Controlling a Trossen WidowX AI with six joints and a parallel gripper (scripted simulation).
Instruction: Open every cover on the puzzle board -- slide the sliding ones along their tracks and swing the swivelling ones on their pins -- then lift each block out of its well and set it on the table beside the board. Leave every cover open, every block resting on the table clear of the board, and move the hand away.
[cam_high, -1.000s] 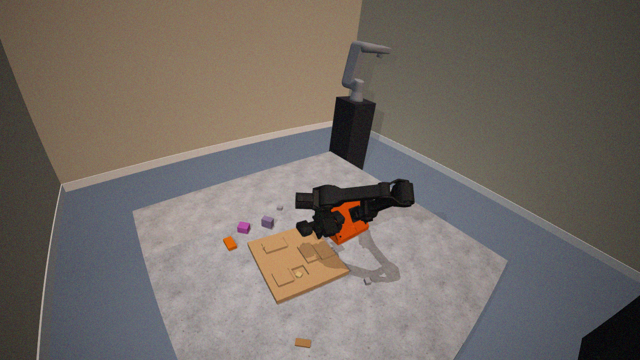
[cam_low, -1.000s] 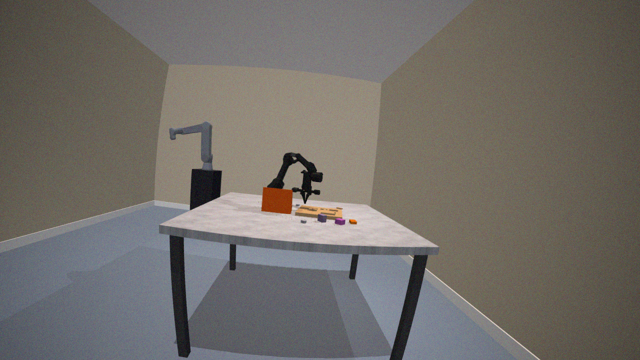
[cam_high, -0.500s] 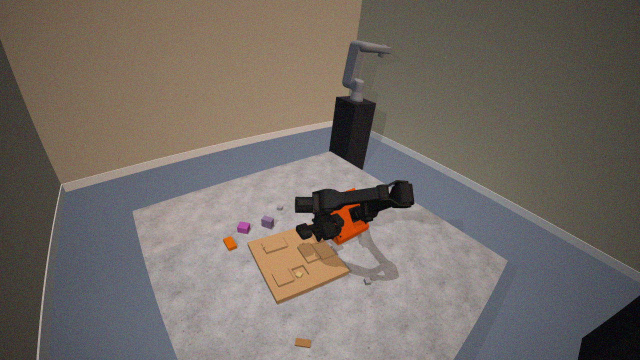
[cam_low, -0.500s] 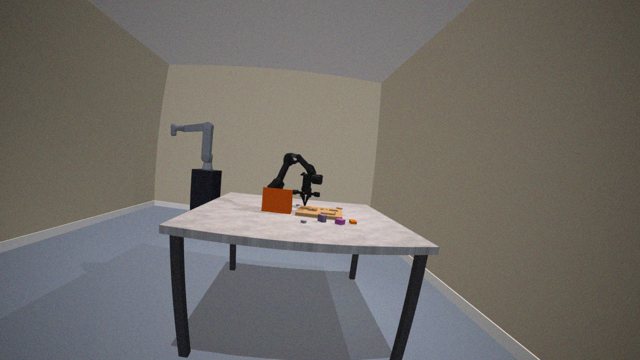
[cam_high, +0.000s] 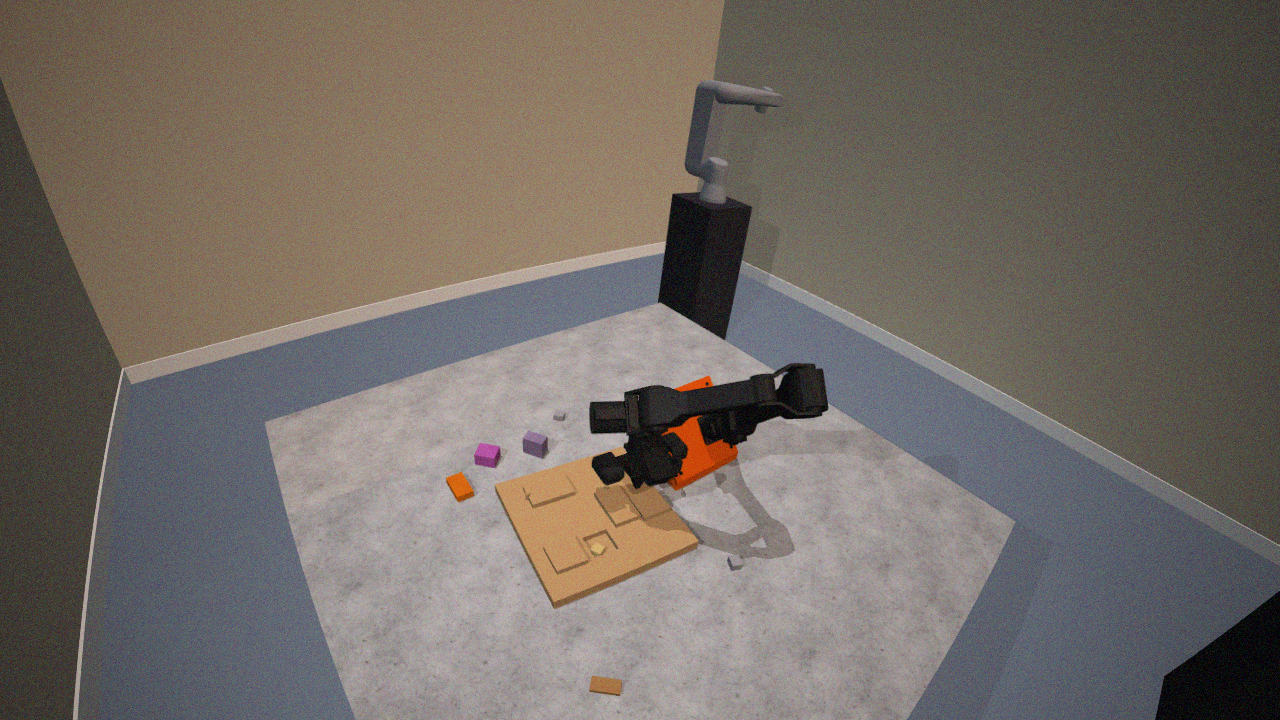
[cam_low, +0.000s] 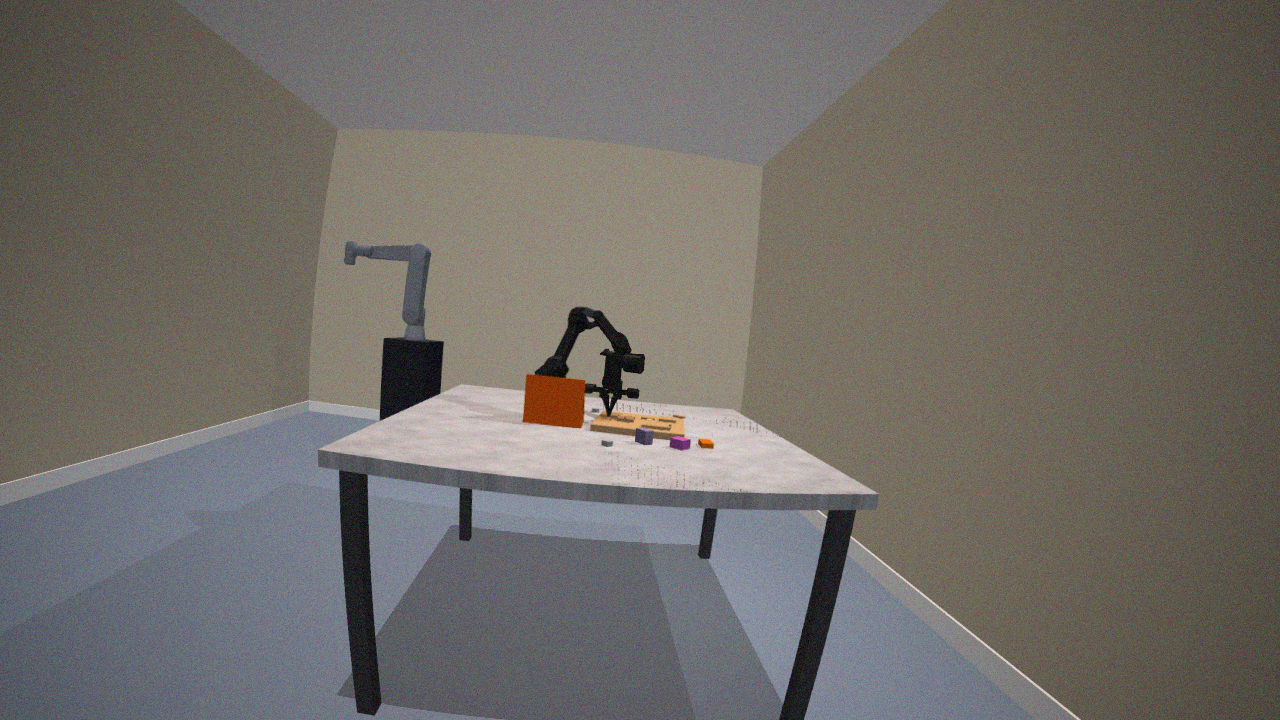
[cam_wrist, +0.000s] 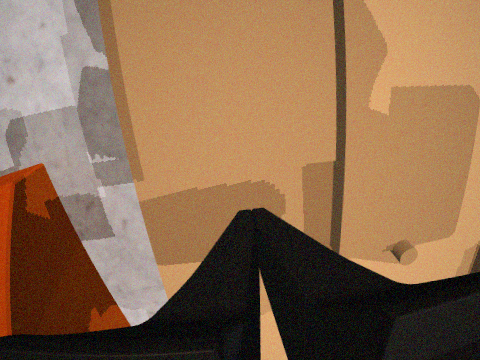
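Now: gripper tip 11 cm short of the tan puzzle board, 1 cm to the left of it and 1 cm above it. The rest, counted from my gripper tip: magenta block 25 cm to the right, 22 cm ahead, 2 cm below; purple block 22 cm to the right, 11 cm ahead, 1 cm below; orange block 31 cm ahead, 19 cm to the right, 2 cm below.
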